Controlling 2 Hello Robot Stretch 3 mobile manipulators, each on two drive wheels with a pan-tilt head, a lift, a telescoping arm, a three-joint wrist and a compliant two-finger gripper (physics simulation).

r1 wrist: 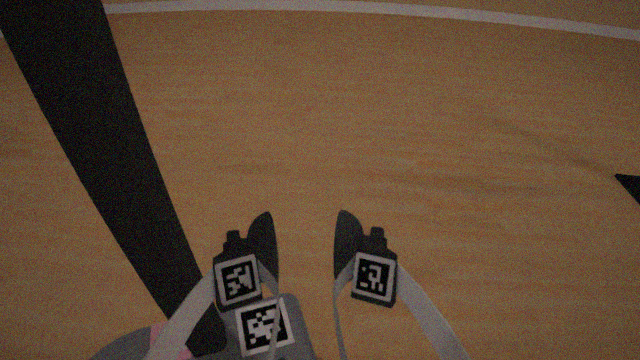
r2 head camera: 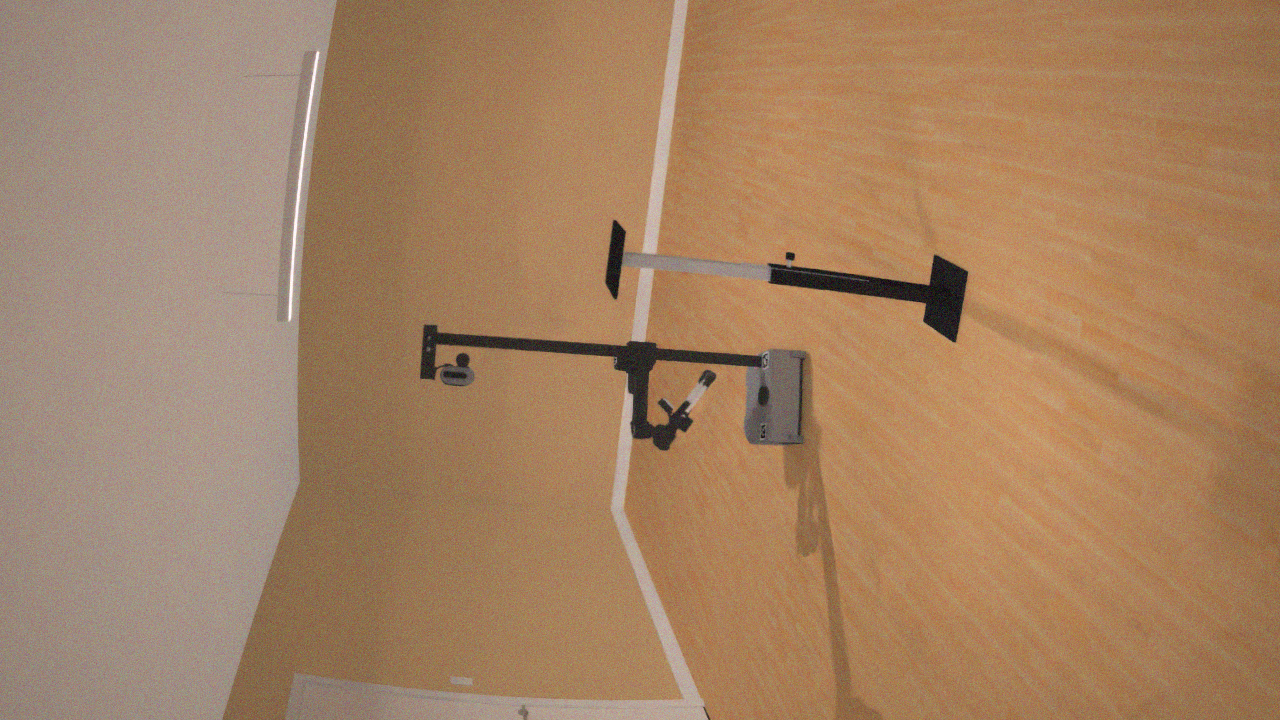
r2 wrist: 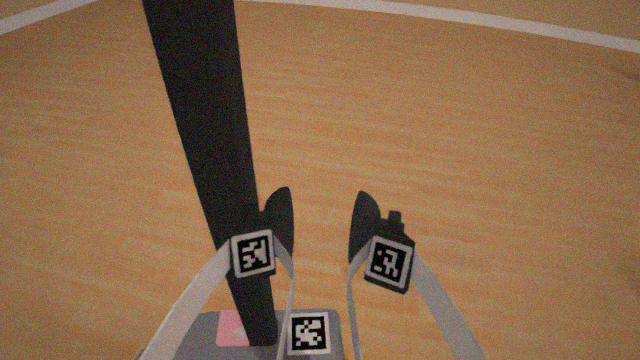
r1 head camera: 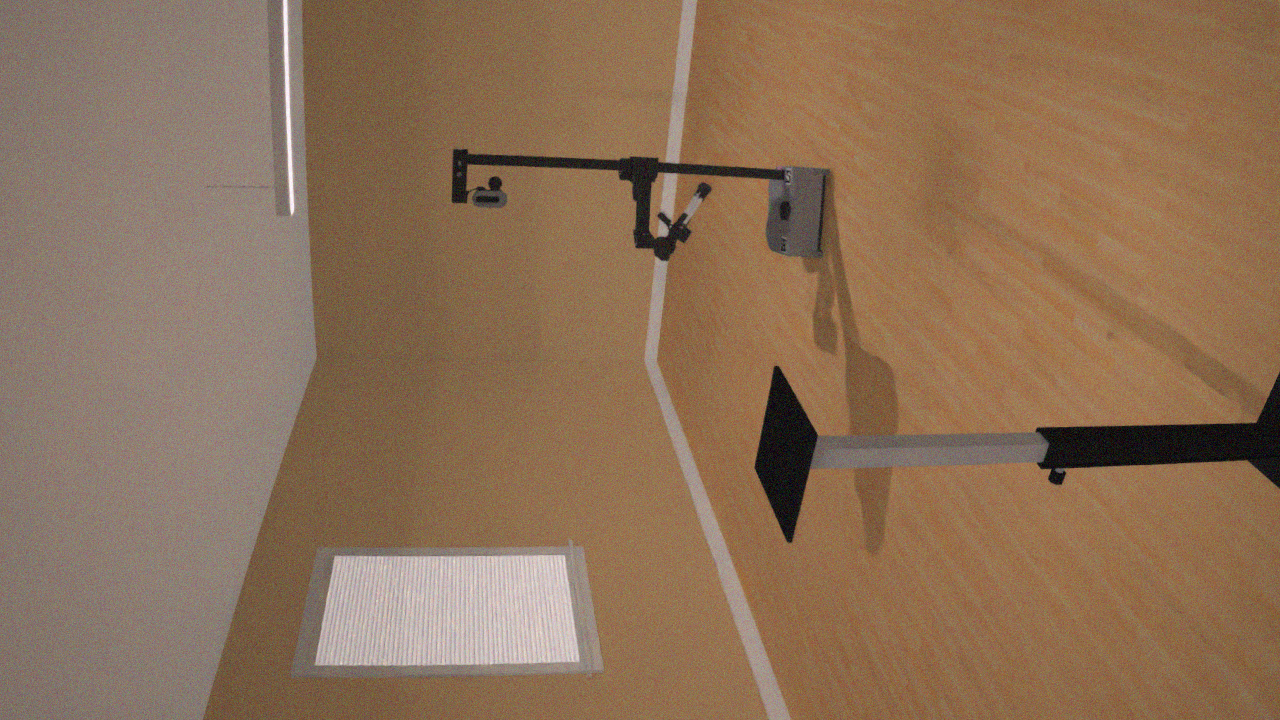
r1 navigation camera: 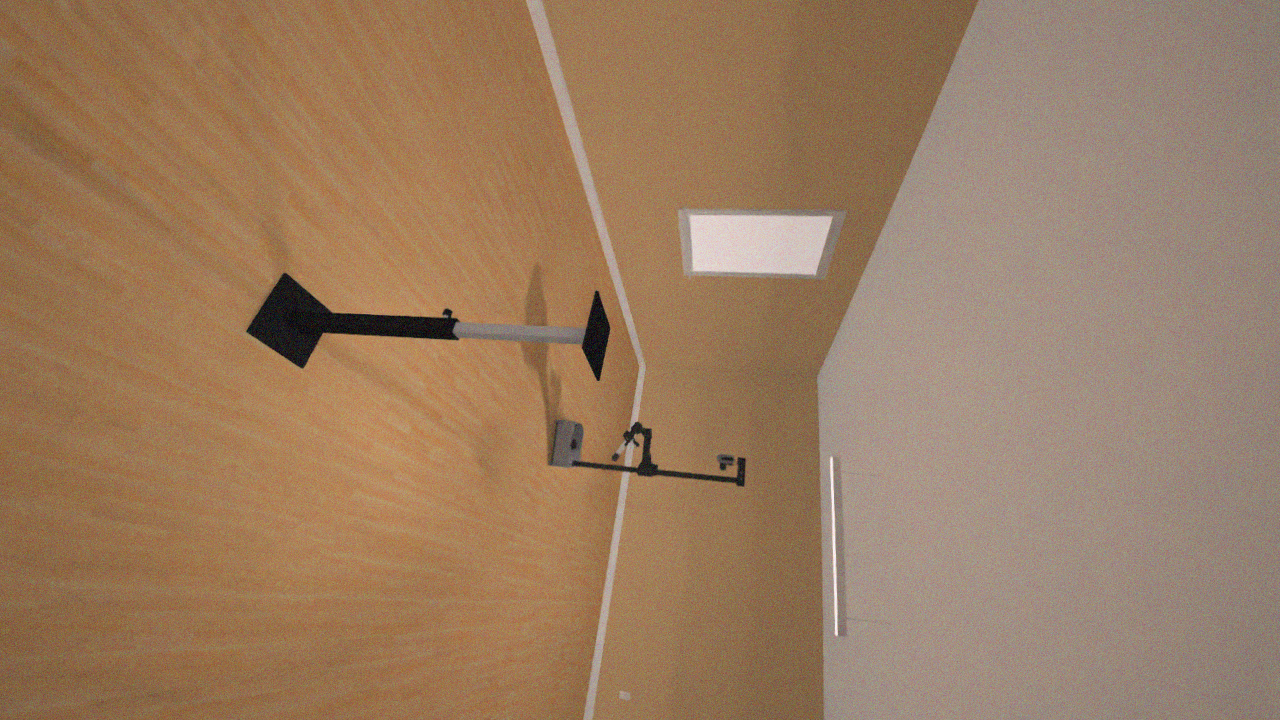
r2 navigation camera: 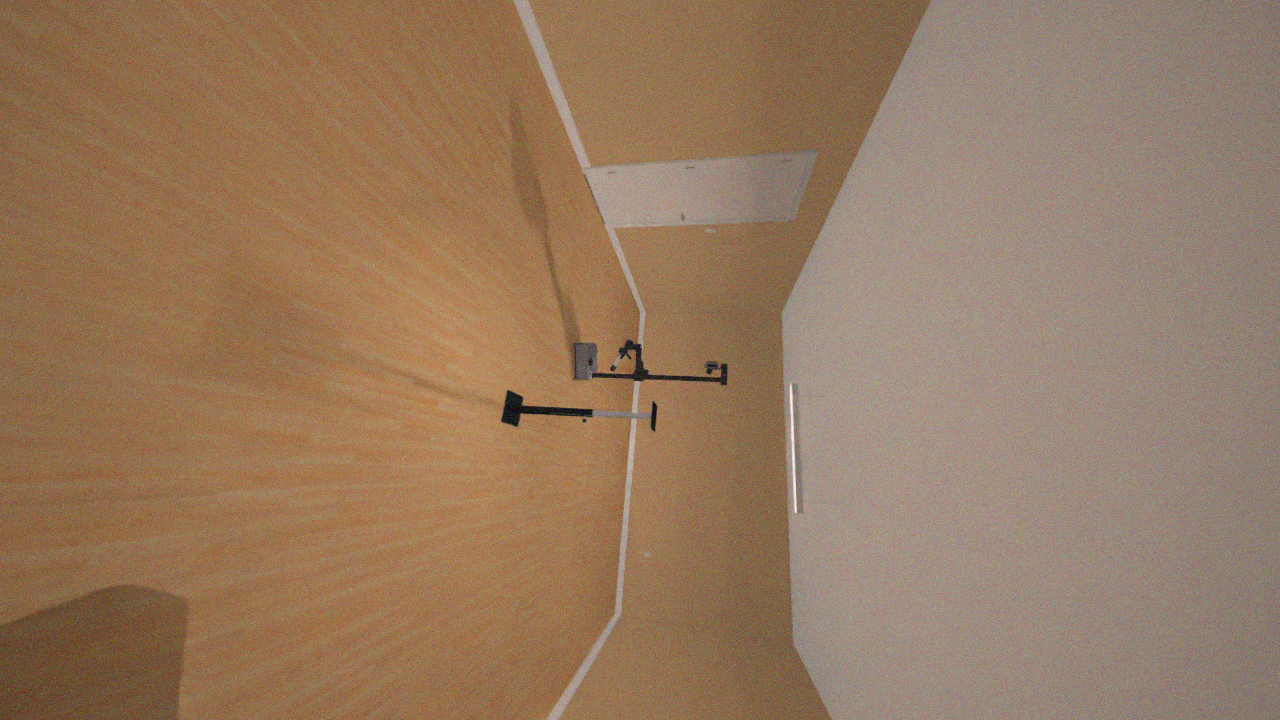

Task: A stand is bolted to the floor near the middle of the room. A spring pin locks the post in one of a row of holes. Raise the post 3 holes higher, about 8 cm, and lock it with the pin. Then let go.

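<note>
The head and navigation views are turned sideways. The stand has a black sleeve [r1 head camera: 1150, 445] [r1 navigation camera: 389, 325] [r2 head camera: 850, 282] [r2 navigation camera: 554, 411], a grey post [r1 head camera: 930, 450] [r1 navigation camera: 519, 332] [r2 head camera: 698, 265] [r2 navigation camera: 622, 414] rising from it, and a black top plate [r1 head camera: 787, 456] [r1 navigation camera: 597, 335] [r2 head camera: 614, 259] [r2 navigation camera: 654, 416]. The pin's dark knob [r1 head camera: 1057, 476] [r1 navigation camera: 447, 313] [r2 head camera: 789, 257] sticks out near the sleeve's top. The post's holes cannot be made out. My r1 gripper [r1 wrist: 306, 245] is open, holds nothing and is apart from the stand. My r2 gripper [r2 wrist: 321, 222] is also open, empty and away from it.
Robot r2 [r1 head camera: 546, 162] stands beyond the stand from r1; robot r1 [r2 head camera: 528, 343] stands beyond it from r2. The stand's base plate [r1 navigation camera: 284, 333] [r2 head camera: 946, 300] lies flat on the floor. A black corner [r1 wrist: 631, 185] shows at the r1 wrist view's right edge. A white door [r2 navigation camera: 707, 192] is in a wall.
</note>
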